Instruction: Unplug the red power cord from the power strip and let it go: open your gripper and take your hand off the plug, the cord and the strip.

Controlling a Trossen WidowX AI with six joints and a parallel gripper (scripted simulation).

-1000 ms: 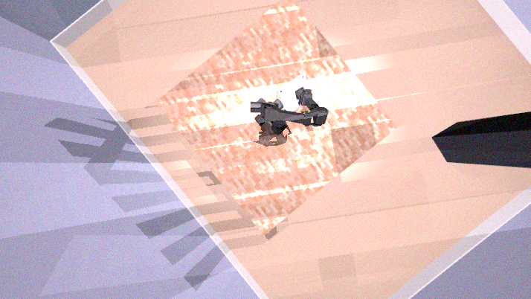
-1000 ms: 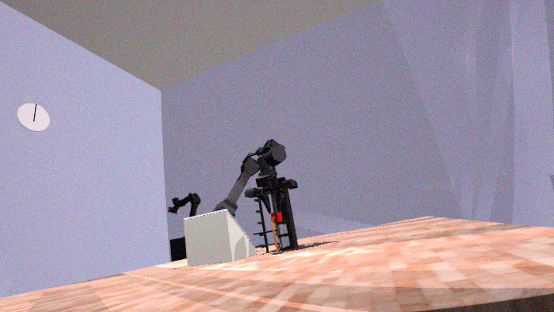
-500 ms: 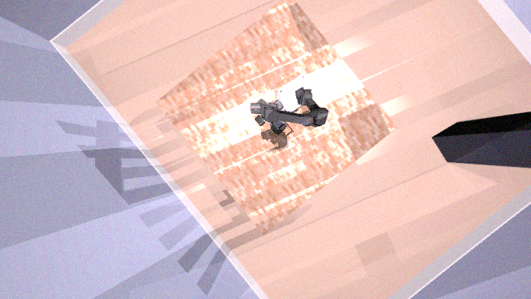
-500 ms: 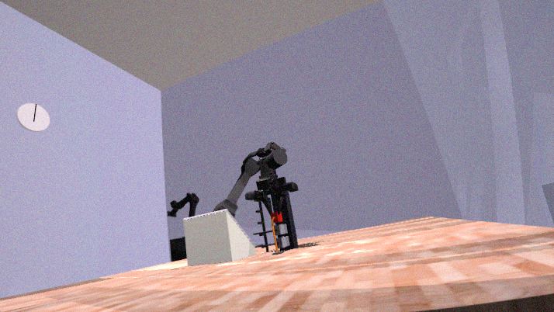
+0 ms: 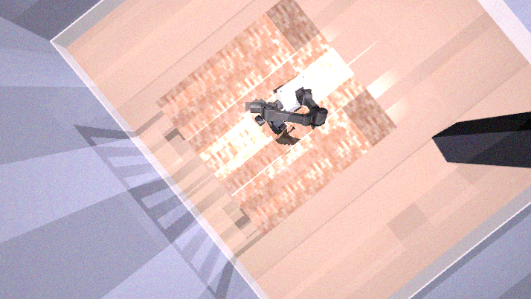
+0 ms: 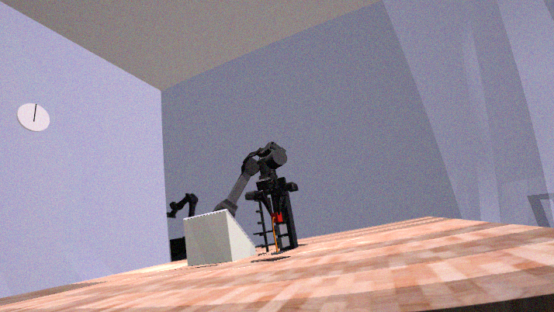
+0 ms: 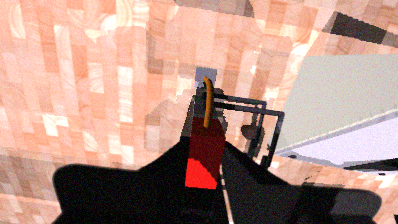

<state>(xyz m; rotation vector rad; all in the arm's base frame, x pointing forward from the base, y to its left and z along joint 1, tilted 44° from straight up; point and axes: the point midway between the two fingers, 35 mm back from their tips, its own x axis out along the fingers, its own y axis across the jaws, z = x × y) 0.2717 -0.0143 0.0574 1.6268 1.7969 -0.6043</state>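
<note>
My gripper tip is 3 cm to the right of the red plug and 1 cm past it.
</note>
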